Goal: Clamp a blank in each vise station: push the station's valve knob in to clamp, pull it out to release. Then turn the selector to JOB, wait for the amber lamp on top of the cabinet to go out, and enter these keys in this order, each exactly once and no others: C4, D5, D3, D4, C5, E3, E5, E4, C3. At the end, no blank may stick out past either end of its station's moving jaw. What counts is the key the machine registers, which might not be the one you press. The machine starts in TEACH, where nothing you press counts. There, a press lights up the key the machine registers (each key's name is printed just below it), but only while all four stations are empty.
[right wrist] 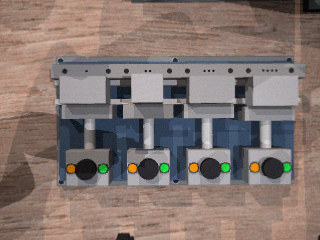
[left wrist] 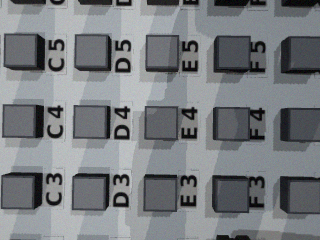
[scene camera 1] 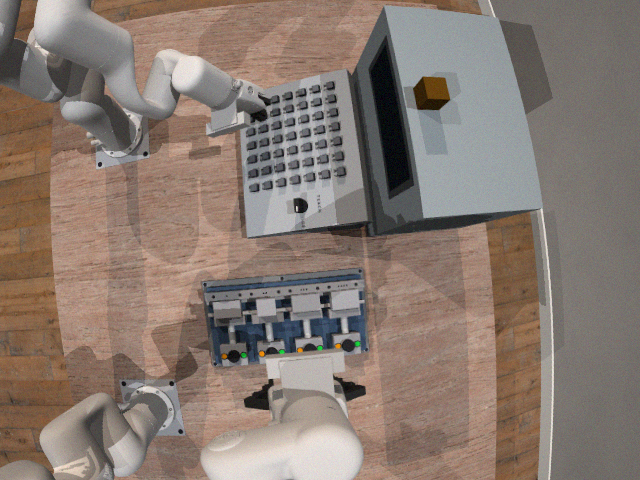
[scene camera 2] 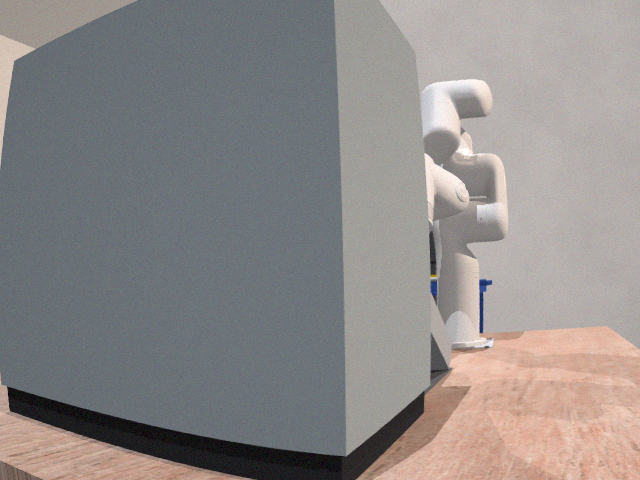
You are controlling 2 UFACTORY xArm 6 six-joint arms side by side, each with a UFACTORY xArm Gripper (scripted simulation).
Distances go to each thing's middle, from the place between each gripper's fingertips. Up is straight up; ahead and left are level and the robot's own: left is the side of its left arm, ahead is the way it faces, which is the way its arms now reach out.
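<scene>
With the key E3 [left wrist: 160, 191] as reference, my left hand [scene camera 1: 262, 115] is 4 cm short of it and 4 cm to the left of it. Counting from that left hand, I find the key D3 [left wrist: 90, 192] 7 cm ahead, 4 cm to the right and 1 cm above. The key E4 [left wrist: 161, 122] is 4 cm ahead of my left hand and 7 cm to the right of it, while the key D4 [left wrist: 89, 121] is 7 cm ahead of that hand, 7 cm to the right of it and 1 cm above it.
The key C5 [left wrist: 29, 48] is well below my right hand [scene camera 1: 300, 383], a long way to the left of it and slightly ahead of it. Measured from the same right hand, the key panel [scene camera 1: 341, 202] is 420 mm to the left, 80 mm ahead and 310 mm below. I find the key D5 [left wrist: 92, 52] 440 mm to the left of my right hand, 60 mm ahead of it and 270 mm below it, and the key E5 [left wrist: 162, 51] 440 mm to the left of that hand, 30 mm ahead of it and 280 mm below it.
</scene>
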